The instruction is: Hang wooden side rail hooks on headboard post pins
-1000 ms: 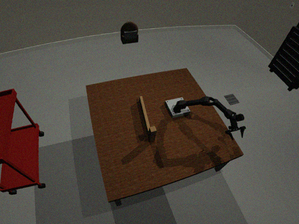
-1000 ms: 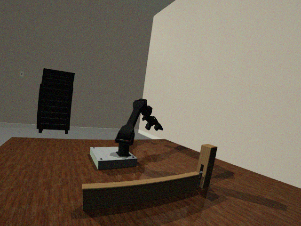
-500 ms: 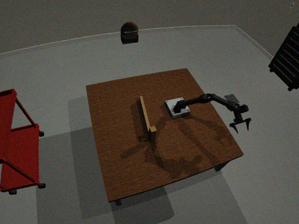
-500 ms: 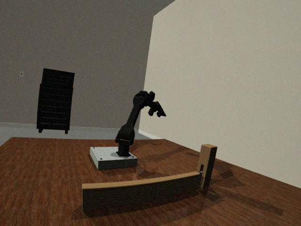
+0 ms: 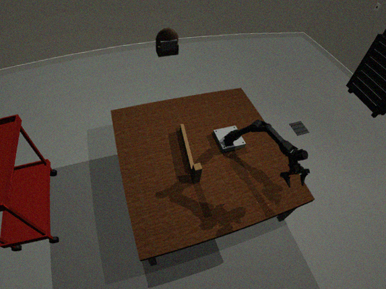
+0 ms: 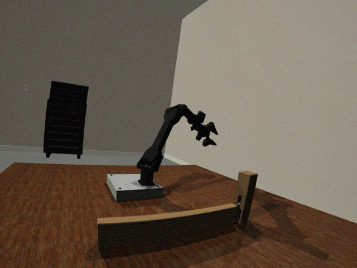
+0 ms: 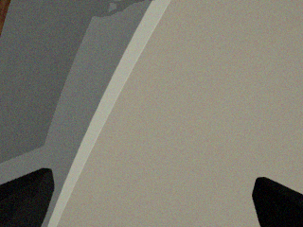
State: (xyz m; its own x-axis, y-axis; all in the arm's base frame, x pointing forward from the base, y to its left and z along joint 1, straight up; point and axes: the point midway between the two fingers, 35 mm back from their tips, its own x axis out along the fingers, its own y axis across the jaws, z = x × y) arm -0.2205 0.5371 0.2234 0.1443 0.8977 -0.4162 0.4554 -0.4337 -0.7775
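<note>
My gripper tip is now 550 mm short of the headboard post, 320 mm to the left of it and 170 mm above it.
</note>
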